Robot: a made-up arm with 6 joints.
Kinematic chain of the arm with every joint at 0, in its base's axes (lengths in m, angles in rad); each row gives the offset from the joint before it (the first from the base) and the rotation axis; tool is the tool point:
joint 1: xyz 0 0 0.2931 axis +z
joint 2: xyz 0 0 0 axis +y
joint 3: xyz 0 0 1.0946 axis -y
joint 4: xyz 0 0 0 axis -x
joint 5: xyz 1.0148 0 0 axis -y
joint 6: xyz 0 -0.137 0 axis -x
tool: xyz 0 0 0
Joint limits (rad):
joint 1: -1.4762..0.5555
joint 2: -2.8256..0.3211
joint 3: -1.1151..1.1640
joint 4: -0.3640..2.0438
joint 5: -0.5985..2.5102
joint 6: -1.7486..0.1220
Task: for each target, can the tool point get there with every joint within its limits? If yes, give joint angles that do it. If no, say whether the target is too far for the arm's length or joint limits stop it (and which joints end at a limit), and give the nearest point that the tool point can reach.
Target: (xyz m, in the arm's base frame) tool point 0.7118 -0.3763 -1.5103
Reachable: no: joint limits stop it (at a limit: joint 1, joint 2, joint 3) | nearest point -0.7468 -0.5517 -1.5842 | short by 1.471 m
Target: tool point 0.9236 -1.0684 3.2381
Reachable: no: too far | nearest point 0.5936 -0.6866 2.1857 | short by 1.167 m
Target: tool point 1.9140 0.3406 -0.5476
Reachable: no: joint limits stop it (at a limit: joint 2) | nearest point 0.9933 0.1768 0.5518 | short by 1.443 m
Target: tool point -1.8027 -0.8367 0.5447
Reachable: yes | joints 0.3700 -1.7586 0.8699 0.3611 1.7554 -0.0375
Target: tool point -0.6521 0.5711 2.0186
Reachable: yes | joints -0.8771 -0.8640 0.7444 -0.1059 1.5407 -0.5663
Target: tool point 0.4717 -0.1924 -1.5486
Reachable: no: joint limits stop it (at a limit: joint 1, joint 2, joint 3) | nearest point -0.0288 0.9198 -1.5904 | short by 1.220 m
